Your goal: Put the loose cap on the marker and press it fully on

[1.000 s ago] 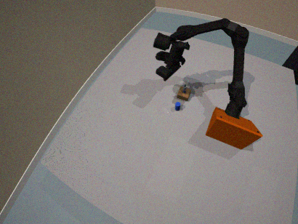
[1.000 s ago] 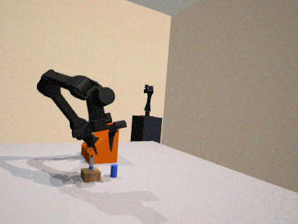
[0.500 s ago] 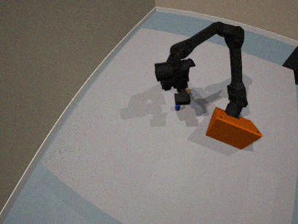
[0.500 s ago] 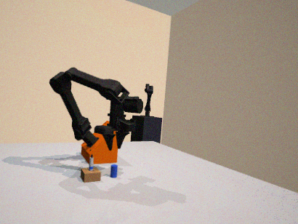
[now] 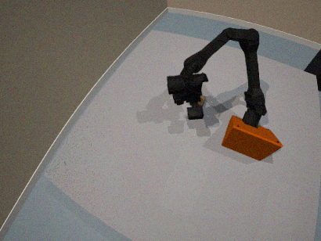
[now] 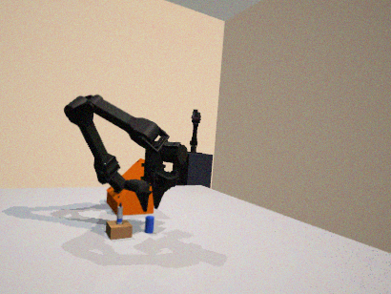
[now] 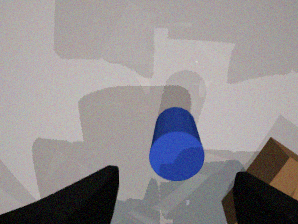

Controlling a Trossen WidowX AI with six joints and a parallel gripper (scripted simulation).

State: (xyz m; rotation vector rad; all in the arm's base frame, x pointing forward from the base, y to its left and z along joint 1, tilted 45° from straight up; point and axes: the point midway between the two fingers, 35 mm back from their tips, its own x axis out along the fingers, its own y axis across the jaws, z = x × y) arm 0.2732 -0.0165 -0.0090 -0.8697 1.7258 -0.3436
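My gripper tip is now 50 mm above the blue cap. Round my gripper tip: holder block (10 mm behind, 90 mm to the right, 50 mm below).
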